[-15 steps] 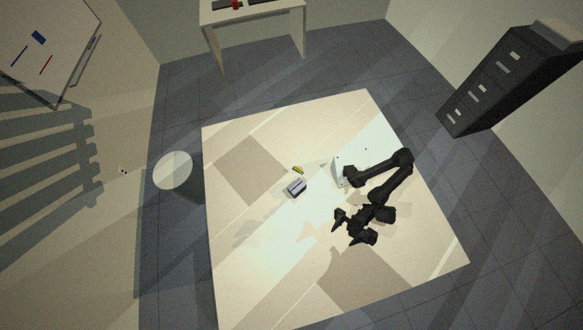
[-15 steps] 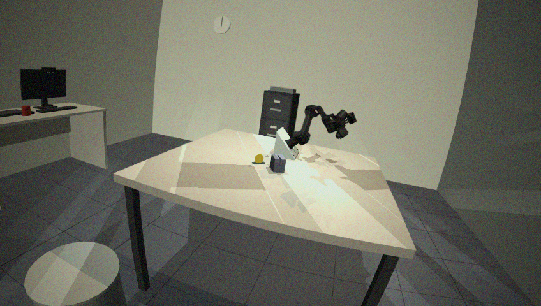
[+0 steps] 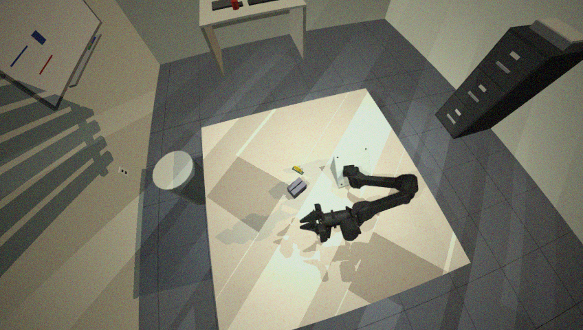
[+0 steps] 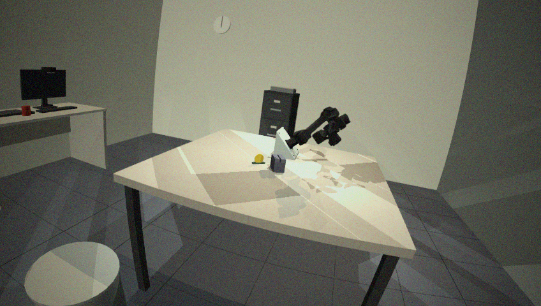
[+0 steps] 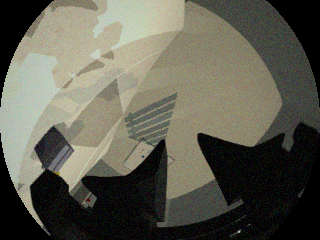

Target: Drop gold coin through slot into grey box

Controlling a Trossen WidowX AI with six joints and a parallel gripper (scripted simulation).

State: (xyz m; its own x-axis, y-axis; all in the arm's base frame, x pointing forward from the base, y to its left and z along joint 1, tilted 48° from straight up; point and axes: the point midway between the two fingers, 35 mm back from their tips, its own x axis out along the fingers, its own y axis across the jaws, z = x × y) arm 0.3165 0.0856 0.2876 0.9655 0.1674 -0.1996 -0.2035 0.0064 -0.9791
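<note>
The gold coin lies 350 mm to the right of my gripper tip, 220 mm below it and 50 mm behind it.
</note>
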